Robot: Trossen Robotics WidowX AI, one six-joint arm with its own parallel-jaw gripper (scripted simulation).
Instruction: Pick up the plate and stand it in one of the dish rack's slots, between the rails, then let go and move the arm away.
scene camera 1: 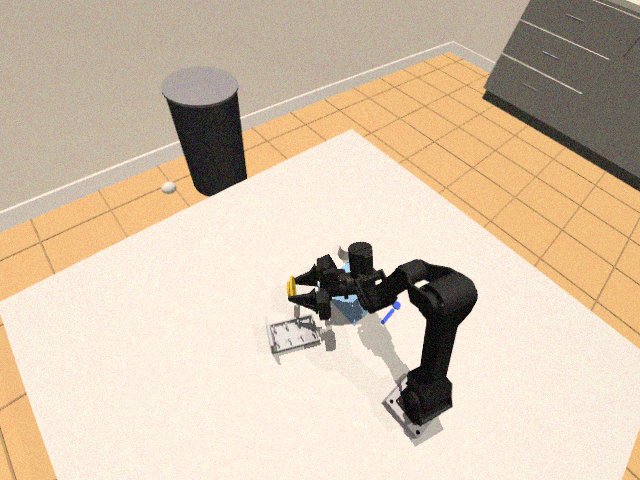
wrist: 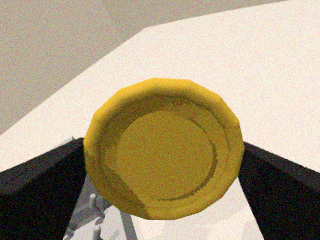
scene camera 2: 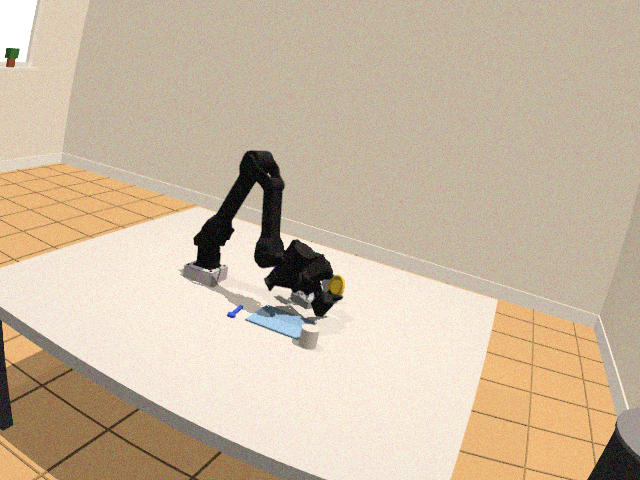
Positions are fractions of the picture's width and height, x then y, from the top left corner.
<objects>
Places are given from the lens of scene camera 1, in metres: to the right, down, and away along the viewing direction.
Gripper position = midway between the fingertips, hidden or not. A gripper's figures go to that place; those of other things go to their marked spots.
my gripper (scene camera 1: 0.45, 0.61): -0.08, 0.13, 0.76
grey dish rack (scene camera 1: 0.45, 0.70): -0.08, 0.24, 0.77
</objects>
